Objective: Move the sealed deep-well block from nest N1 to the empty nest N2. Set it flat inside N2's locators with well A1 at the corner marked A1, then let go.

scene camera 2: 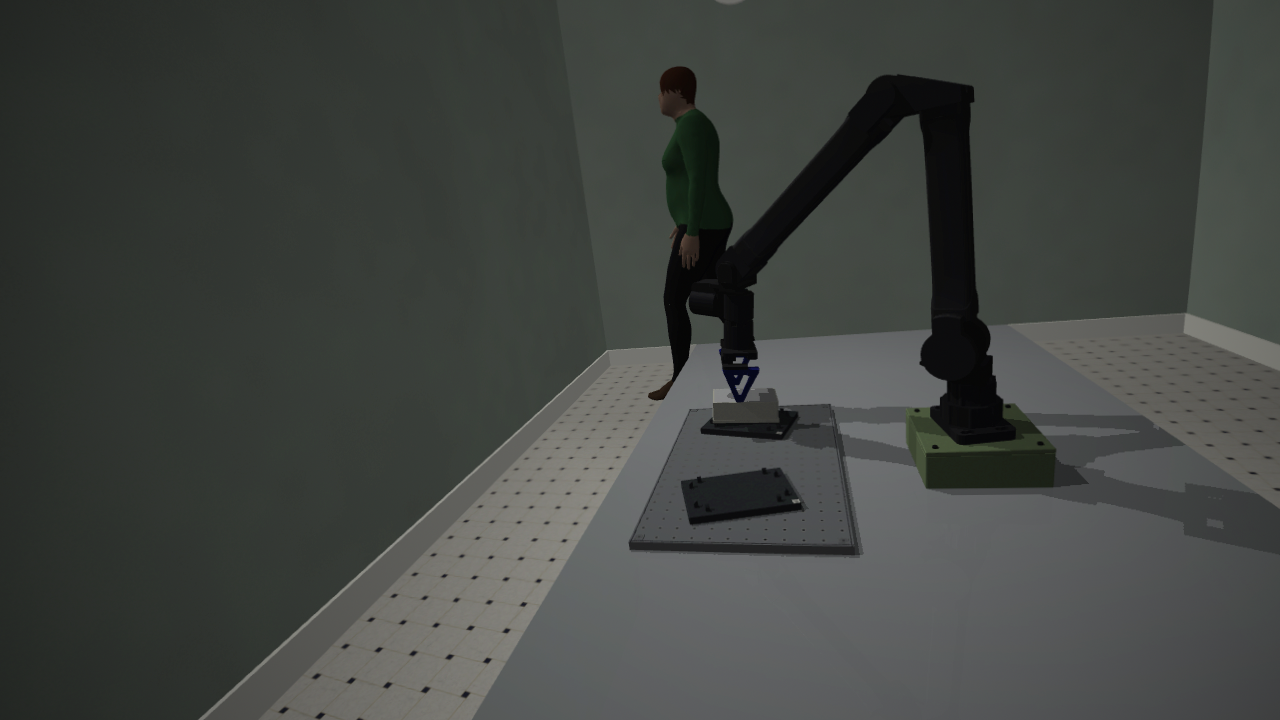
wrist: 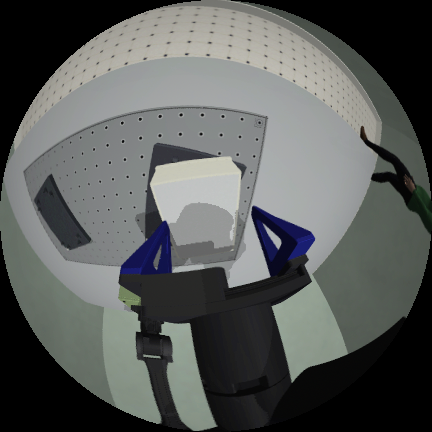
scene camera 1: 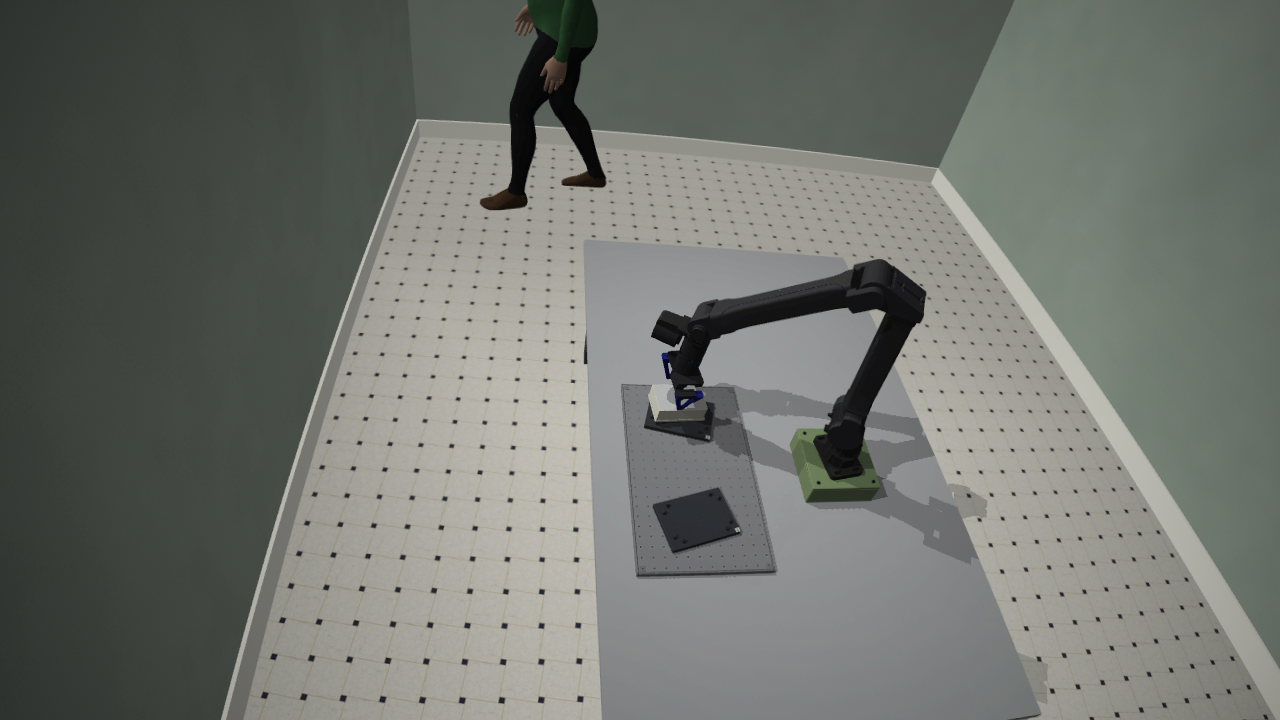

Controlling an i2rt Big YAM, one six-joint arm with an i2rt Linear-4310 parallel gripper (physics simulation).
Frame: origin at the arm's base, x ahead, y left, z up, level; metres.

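Seen in the pictures: gripper, fingertip midpoint: (scene camera 2: 737, 393) (wrist: 209, 216) (scene camera 1: 674, 393); arm's base at its link origin: (scene camera 2: 970, 426) (scene camera 1: 836, 457).
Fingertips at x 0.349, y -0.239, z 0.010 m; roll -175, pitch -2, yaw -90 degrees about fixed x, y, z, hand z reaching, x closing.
Offsets run from my fingertips to a thing's top centre. Level surfaces: height alone.
The sealed deep-well block {dx -0.011, dy +0.010, dz +0.003 m} (scene camera 1: 664, 402) (scene camera 2: 738, 412) (wrist: 197, 192), white on top with cream sides, sits on the dark plate of nest N1 {dx -0.018, dy +0.026, dz -0.038 m} (scene camera 1: 671, 429) (scene camera 2: 751, 430) (wrist: 165, 151). Nest N2 {dx +0.027, dy +0.317, dz -0.038 m} (scene camera 1: 696, 519) (scene camera 2: 741, 494) (wrist: 60, 215) is an empty dark plate with small upright locators, turned relative to the board. A small white mark {dx -0.054, dy +0.362, dz -0.048 m} (scene camera 1: 737, 530) (scene camera 2: 796, 501) shows at one corner of N2; its lettering is too small to read. My gripper (scene camera 1: 676, 390) (scene camera 2: 739, 394) (wrist: 209, 216) is open, pointing down over the block, its blue fingers apart. Exact fingertip height beside the block is unclear.
Both nests stand on a grey perforated board {dx -0.003, dy +0.184, dz -0.059 m} (scene camera 1: 698, 465) (scene camera 2: 751, 453) (wrist: 110, 165) on the grey table {dz -0.073 m} (scene camera 1: 805, 626) (scene camera 2: 984, 582). The arm's green base (scene camera 1: 841, 491) (scene camera 2: 989, 470) stands to the board's right. A person in green (scene camera 1: 572, 31) (scene camera 2: 693, 179) is beyond the table's far end.
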